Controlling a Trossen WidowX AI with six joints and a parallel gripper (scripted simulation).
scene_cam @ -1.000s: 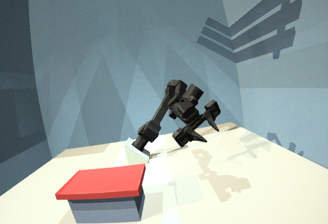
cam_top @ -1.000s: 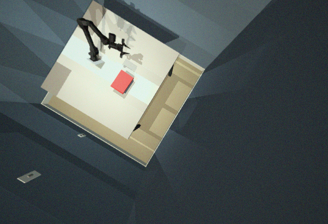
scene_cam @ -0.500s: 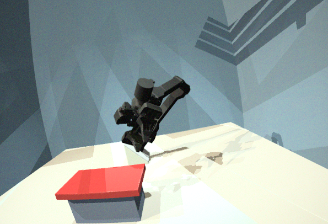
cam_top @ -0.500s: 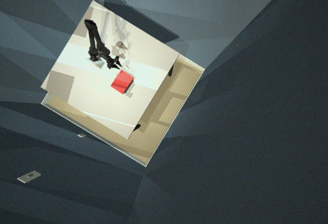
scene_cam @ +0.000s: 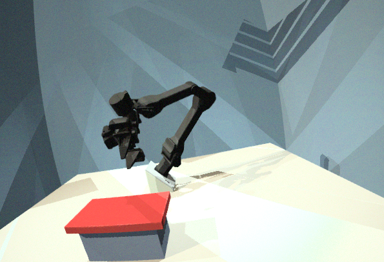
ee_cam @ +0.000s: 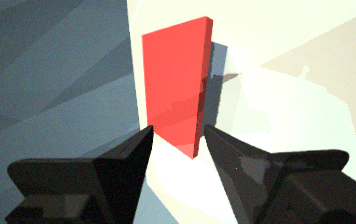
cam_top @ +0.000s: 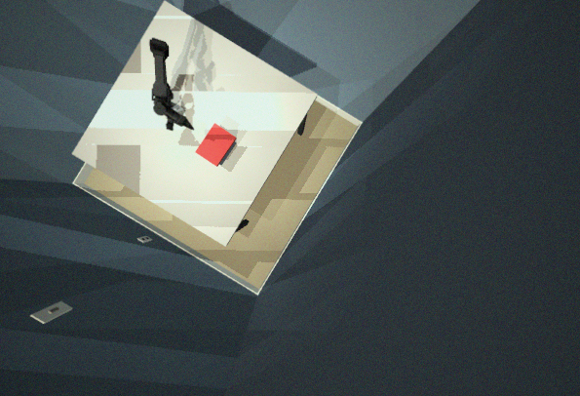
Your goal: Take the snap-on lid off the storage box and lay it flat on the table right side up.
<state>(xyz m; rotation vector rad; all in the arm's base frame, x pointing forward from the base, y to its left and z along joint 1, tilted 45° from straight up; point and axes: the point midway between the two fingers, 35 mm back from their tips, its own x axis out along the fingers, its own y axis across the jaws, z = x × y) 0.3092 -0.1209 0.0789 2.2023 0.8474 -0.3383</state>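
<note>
My gripper tip is now 13 cm short of the red lid and 9 cm above it. From my gripper tip the other things lie so: grey-blue storage box (14 cm below, 13 cm ahead).
</note>
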